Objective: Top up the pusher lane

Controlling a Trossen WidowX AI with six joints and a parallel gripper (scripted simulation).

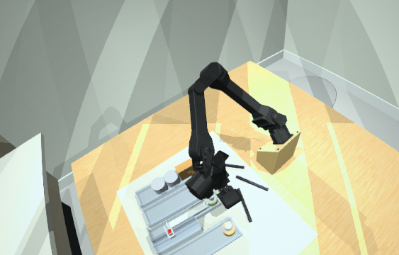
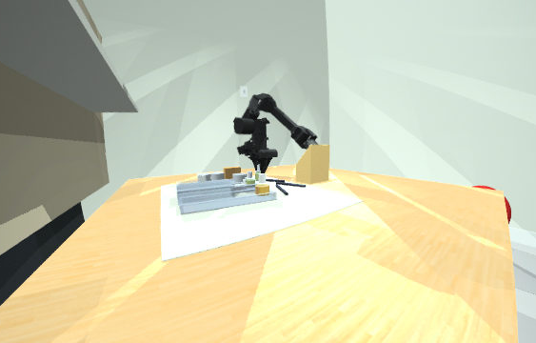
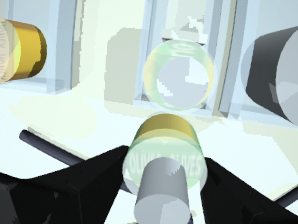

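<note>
Now: gripper tip 19 cm short of the grey lane rack and 4 cm above it. From my gripper tip the other things lie so: red-marked part: 23 cm ahead, 1 cm to the left, 1 cm above; brown block: 4 cm ahead, 18 cm to the right, 2 cm below.
</note>
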